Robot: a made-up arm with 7 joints. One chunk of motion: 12 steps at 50 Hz.
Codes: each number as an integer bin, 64 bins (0 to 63) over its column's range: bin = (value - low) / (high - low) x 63, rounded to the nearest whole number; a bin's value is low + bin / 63 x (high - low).
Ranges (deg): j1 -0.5..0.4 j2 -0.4..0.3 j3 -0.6..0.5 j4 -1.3..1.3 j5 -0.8..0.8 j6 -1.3..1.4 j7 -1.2..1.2
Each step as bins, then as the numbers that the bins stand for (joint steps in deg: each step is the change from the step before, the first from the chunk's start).
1 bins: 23 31 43 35 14 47 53
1 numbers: -0.171 -0.056 0.151 0.144 -0.444 0.714 0.819
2 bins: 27 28 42 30 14 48 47
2 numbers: -0.114 -0.089 0.133 -0.062 -0.444 0.757 0.590
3 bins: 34 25 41 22 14 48 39
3 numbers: -0.014 -0.122 0.116 -0.392 -0.444 0.757 0.286
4 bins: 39 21 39 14 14 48 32
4 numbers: 0.057 -0.167 0.081 -0.722 -0.444 0.757 0.019
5 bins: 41 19 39 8 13 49 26
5 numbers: 0.086 -0.189 0.081 -0.970 -0.470 0.800 -0.210
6 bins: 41 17 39 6 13 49 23
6 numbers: 0.086 -0.211 0.081 -1.052 -0.470 0.800 -0.324
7 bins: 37 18 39 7 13 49 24
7 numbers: 0.029 -0.200 0.081 -1.011 -0.470 0.800 -0.286
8 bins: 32 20 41 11 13 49 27
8 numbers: -0.043 -0.178 0.116 -0.846 -0.470 0.800 -0.171
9 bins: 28 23 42 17 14 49 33
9 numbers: -0.100 -0.144 0.133 -0.598 -0.444 0.800 0.057
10 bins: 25 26 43 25 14 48 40
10 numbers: -0.143 -0.111 0.151 -0.268 -0.444 0.757 0.324
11 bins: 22 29 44 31 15 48 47
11 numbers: -0.186 -0.078 0.168 -0.021 -0.419 0.757 0.590
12 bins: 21 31 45 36 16 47 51
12 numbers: -0.200 -0.056 0.186 0.186 -0.394 0.714 0.743
